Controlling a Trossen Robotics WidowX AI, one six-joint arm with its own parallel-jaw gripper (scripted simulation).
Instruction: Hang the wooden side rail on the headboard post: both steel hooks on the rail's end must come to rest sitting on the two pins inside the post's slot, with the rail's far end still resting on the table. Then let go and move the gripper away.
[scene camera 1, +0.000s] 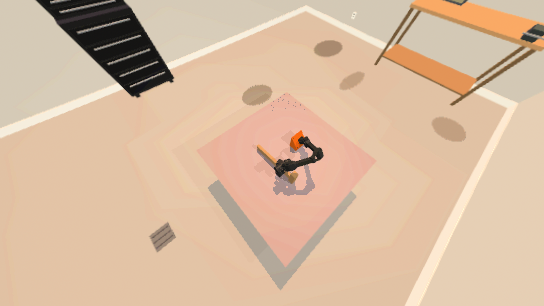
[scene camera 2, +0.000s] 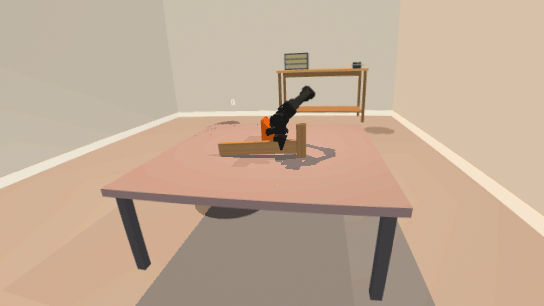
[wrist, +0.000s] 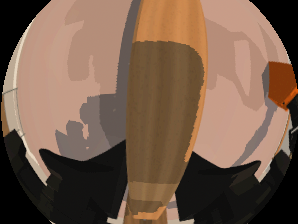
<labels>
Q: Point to my gripper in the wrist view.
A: At 153, 140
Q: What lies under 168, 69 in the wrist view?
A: A wooden side rail.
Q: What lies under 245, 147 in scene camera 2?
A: A wooden side rail.
</labels>
